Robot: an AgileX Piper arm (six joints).
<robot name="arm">
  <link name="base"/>
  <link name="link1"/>
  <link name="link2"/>
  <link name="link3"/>
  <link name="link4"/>
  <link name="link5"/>
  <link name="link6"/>
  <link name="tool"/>
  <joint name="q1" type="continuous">
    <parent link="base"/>
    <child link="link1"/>
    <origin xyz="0 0 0.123"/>
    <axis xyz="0 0 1"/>
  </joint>
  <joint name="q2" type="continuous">
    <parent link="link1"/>
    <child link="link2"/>
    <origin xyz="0 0 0" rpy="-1.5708 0 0"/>
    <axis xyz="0 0 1"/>
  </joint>
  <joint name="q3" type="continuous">
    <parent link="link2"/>
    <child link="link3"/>
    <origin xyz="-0.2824 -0.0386 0"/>
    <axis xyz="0 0 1"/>
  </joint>
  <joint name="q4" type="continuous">
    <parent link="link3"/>
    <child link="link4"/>
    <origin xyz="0.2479 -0.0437 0" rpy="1.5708 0 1.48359"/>
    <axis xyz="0 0 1"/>
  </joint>
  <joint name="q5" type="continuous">
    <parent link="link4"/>
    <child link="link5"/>
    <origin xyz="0 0 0" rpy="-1.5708 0 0"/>
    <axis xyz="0 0 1"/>
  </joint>
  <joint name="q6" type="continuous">
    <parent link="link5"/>
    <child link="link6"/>
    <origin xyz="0 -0.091 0" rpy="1.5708 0 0"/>
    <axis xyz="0 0 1"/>
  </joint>
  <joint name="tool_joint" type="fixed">
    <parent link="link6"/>
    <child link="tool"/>
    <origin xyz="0 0 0"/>
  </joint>
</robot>
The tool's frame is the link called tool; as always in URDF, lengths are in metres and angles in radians. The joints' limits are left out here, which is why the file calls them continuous.
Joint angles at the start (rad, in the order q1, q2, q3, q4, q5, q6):
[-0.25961 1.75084 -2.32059 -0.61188 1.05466 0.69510]
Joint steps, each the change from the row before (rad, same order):
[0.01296 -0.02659 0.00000 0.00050 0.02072 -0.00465]
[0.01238 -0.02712 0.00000 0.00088 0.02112 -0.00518]
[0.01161 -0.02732 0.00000 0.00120 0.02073 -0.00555]
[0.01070 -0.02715 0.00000 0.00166 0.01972 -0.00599]
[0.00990 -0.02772 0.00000 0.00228 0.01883 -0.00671]
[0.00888 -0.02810 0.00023 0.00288 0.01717 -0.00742]
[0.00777 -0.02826 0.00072 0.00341 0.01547 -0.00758]
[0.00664 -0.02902 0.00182 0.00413 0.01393 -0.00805]
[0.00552 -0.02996 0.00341 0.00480 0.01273 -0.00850]
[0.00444 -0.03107 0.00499 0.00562 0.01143 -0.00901]
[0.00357 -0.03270 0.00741 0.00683 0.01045 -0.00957]
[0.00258 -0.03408 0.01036 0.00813 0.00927 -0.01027]
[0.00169 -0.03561 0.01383 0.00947 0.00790 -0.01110]
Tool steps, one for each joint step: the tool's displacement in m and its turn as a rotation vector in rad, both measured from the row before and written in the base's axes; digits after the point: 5 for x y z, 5 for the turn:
[-0.01007 0.00669 0.00749 0.00200 -0.00805 0.00516]
[-0.01065 0.00636 0.00728 0.00236 -0.00798 0.00498]
[-0.01107 0.00595 0.00701 0.00241 -0.00824 0.00491]
[-0.01130 0.00550 0.00667 0.00221 -0.00855 0.00509]
[-0.01180 0.00518 0.00652 0.00179 -0.00933 0.00550]
[-0.01216 0.00481 0.00631 0.00096 -0.01025 0.00598]
[-0.01237 0.00441 0.00598 0.00047 -0.01110 0.00617]
[-0.01272 0.00408 0.00565 -0.00010 -0.01164 0.00647]
[-0.01305 0.00377 0.00522 -0.00052 -0.01164 0.00658]
[-0.01342 0.00354 0.00482 -0.00106 -0.01187 0.00688]
[-0.01383 0.00342 0.00430 -0.00125 -0.01155 0.00758]
[-0.01398 0.00327 0.00361 -0.00158 -0.01054 0.00832]
[-0.01405 0.00318 0.00284 -0.00213 -0.00925 0.00925]

